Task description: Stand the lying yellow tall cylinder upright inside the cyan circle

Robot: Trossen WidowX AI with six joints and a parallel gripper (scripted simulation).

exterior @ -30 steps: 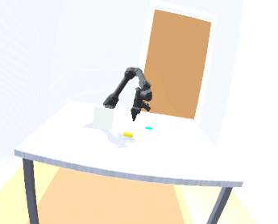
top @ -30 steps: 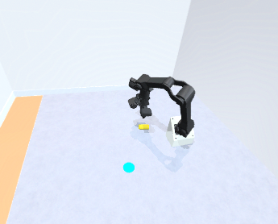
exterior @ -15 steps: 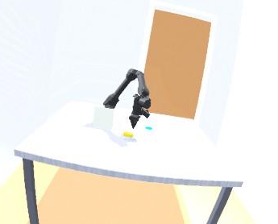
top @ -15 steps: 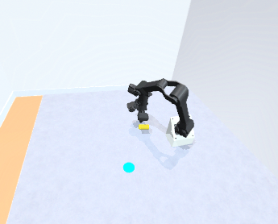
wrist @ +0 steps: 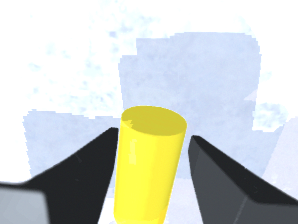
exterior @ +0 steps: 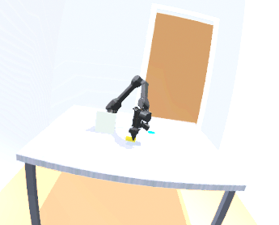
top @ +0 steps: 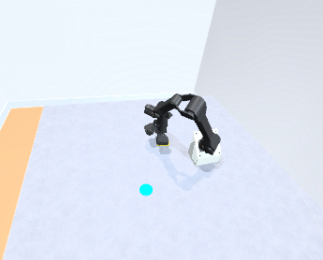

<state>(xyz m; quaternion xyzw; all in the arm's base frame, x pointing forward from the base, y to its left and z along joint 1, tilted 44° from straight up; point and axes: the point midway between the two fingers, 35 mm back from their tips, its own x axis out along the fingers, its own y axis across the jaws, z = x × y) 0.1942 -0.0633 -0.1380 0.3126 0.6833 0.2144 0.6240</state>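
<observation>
My gripper tip is 27 cm to the right of the cyan circle, 14 cm short of it and 2 cm above it. Round my gripper tip: yellow cylinder (2 cm behind, 1 cm to the left).
</observation>
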